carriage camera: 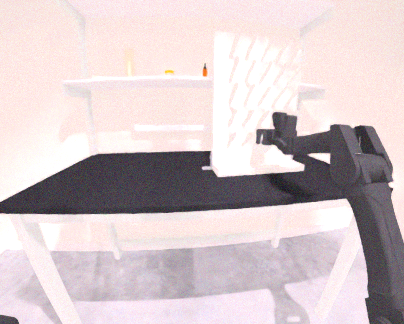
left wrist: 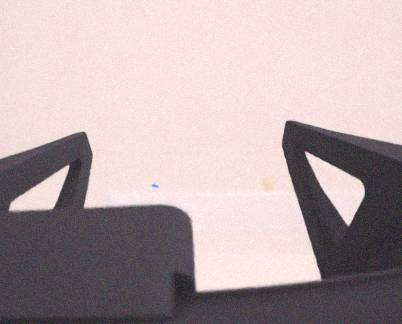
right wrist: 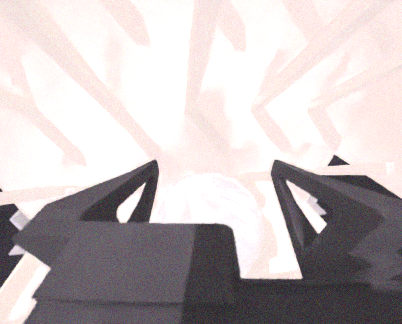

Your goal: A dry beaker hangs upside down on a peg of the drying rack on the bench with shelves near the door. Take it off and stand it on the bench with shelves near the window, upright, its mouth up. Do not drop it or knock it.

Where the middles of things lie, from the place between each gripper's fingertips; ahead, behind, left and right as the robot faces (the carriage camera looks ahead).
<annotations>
The clear beaker (right wrist: 220,199) is 65 cm ahead of my left hand, 64 cm to the right of it and 15 cm below it.
Right now the clear beaker is 20 mm behind my right hand, 10 mm to the left of it and 40 mm below it.
</annotations>
